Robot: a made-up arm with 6 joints. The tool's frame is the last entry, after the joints. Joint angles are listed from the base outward.
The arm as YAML. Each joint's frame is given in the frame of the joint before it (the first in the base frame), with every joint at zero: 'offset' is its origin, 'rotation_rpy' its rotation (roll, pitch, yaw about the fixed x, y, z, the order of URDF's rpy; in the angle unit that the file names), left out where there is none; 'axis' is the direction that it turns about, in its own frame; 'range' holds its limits. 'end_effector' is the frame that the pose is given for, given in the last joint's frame.
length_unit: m
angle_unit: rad
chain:
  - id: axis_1
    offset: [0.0, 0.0, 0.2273]
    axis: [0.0, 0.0, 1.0]
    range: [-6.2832, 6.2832]
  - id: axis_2
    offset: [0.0, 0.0, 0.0]
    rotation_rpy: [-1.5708, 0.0, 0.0]
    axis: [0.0, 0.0, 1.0]
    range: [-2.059, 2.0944]
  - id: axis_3
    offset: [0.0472, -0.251, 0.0]
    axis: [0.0, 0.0, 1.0]
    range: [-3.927, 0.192]
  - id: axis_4
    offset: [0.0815, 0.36, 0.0]
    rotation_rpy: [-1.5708, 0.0, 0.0]
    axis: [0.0, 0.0, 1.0]
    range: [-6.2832, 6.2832]
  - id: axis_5
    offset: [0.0, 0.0, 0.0]
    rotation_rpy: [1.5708, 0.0, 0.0]
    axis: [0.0, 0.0, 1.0]
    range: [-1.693, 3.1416]
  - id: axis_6
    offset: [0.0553, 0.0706, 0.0]
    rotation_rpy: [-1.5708, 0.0, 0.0]
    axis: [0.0, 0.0, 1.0]
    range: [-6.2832, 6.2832]
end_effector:
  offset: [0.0, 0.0, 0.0]
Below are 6 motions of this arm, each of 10 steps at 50 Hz.
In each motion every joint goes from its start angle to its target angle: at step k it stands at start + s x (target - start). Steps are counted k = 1, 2, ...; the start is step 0. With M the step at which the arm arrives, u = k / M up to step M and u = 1 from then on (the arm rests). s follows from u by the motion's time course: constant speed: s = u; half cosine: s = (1 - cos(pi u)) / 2; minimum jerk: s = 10 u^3 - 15 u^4 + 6 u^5.
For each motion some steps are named. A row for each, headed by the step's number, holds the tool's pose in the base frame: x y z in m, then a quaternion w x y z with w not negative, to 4 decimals.
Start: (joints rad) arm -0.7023 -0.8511 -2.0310 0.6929 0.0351 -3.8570
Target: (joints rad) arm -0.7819 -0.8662 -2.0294 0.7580 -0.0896 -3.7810
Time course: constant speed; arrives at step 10
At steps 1, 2, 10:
1: -0.1486 0.0822 0.8768 0.9276 0.0404 0.1314 -0.3474
2: -0.1496 0.0837 0.8760 0.9292 0.0436 0.1245 -0.3453
10: -0.1570 0.0964 0.8691 0.9400 0.0668 0.0680 -0.3277

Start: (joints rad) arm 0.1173 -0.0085 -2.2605 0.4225 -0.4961 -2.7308
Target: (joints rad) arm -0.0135 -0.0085 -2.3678 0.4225 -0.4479 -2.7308
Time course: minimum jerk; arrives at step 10
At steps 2, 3, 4, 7, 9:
2: 0.2477 -0.0066 0.8543 0.8865 0.1575 0.1595 0.4048
3: 0.2438 -0.0103 0.8567 0.8895 0.1568 0.1557 0.3999
4: 0.2379 -0.0155 0.8601 0.8939 0.1557 0.1501 0.3926
7: 0.2168 -0.0314 0.8710 0.9082 0.1511 0.1316 0.3675
9: 0.2102 -0.0356 0.8740 0.9123 0.1495 0.1262 0.3598

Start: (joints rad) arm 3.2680 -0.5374 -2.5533 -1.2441 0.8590 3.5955
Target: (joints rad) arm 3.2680 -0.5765 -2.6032 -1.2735 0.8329 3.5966
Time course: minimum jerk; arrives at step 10
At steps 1, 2, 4, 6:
1: 0.1382 0.0341 0.9183 0.3045 -0.3146 0.2844 0.8529
2: 0.1407 0.0343 0.9179 0.3045 -0.3122 0.2850 0.8536
4: 0.1538 0.0354 0.9157 0.3044 -0.2995 0.2887 0.8569
6: 0.1722 0.0370 0.9122 0.3042 -0.2816 0.2938 0.8613

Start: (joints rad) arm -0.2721 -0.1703 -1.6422 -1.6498 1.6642 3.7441
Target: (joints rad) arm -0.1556 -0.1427 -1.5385 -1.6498 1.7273 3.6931
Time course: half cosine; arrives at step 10
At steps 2, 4, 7, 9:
2: 0.3497 -0.1715 0.6605 0.1648 0.3911 0.5657 -0.7070
4: 0.3604 -0.1634 0.6478 0.1545 0.3738 0.5771 -0.7095
7: 0.3781 -0.1475 0.6248 0.1362 0.3418 0.5952 -0.7144
9: 0.3847 -0.1405 0.6154 0.1288 0.3284 0.6018 -0.7165

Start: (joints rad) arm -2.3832 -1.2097 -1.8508 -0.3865 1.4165 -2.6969
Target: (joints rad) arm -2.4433 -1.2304 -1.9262 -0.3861 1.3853 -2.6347
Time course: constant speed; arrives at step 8
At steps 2, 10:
2: 0.1463 0.1655 0.7857 0.2895 0.6669 -0.0263 -0.6861
10: 0.1802 0.1803 0.7825 0.3098 0.6300 -0.0637 -0.7093

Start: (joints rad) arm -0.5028 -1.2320 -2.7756 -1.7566 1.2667 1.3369
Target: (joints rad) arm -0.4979 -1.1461 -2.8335 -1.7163 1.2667 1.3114
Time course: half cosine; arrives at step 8
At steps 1, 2, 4, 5, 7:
1: -0.5584 0.2500 0.5683 0.0868 -0.4579 -0.5096 0.7232
2: -0.5568 0.2487 0.5717 0.0874 -0.4549 -0.5103 0.7246
4: -0.5514 0.2444 0.5827 0.0891 -0.4449 -0.5125 0.7290
5: -0.5484 0.2420 0.5886 0.0901 -0.4395 -0.5136 0.7313
7: -0.5441 0.2387 0.5968 0.0914 -0.4318 -0.5153 0.7346

